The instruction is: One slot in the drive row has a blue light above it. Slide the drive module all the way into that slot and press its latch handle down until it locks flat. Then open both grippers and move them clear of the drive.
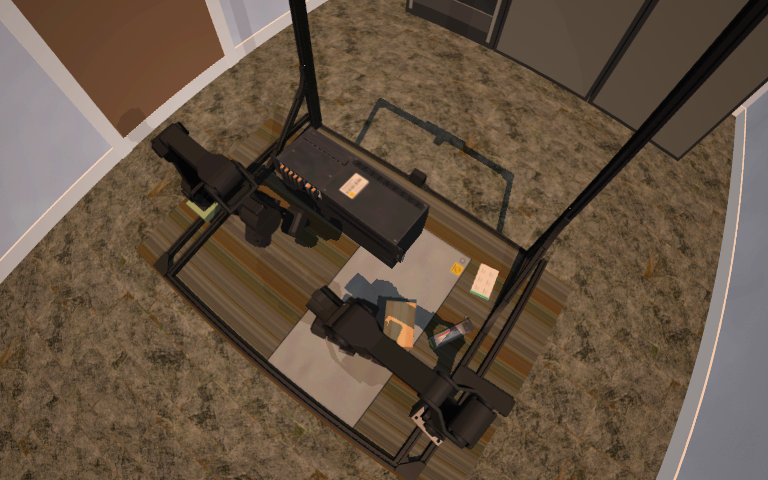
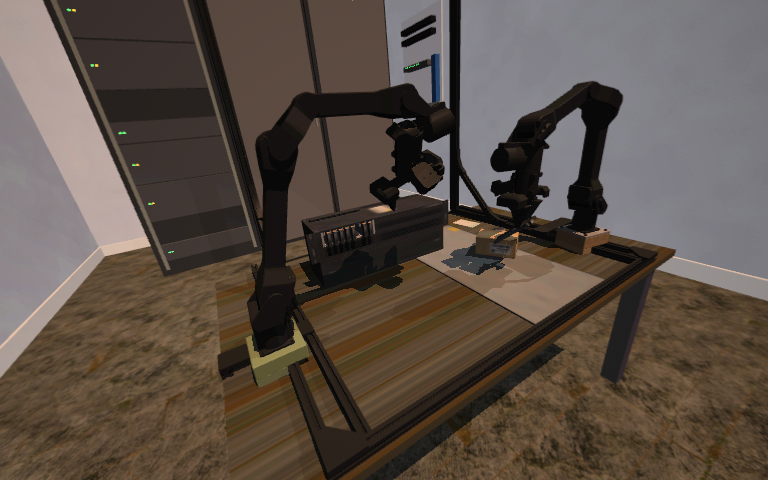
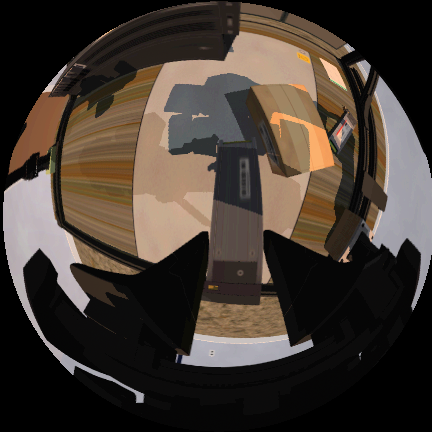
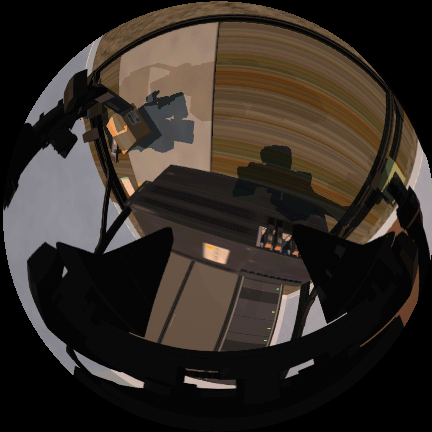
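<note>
My left gripper is shut on the drive module, a long slim bar with a dark front half and a pale rear half. It holds the module above the grey mat. The black chassis stands at the back. Its drive row with orange handles is on its front face. The blue light is too small to make out. My right gripper is open and empty, and hovers over the chassis top.
A cardboard box lies on the mat beside the left gripper. A small labelled device and a white card lie past it. Black frame rails edge the table.
</note>
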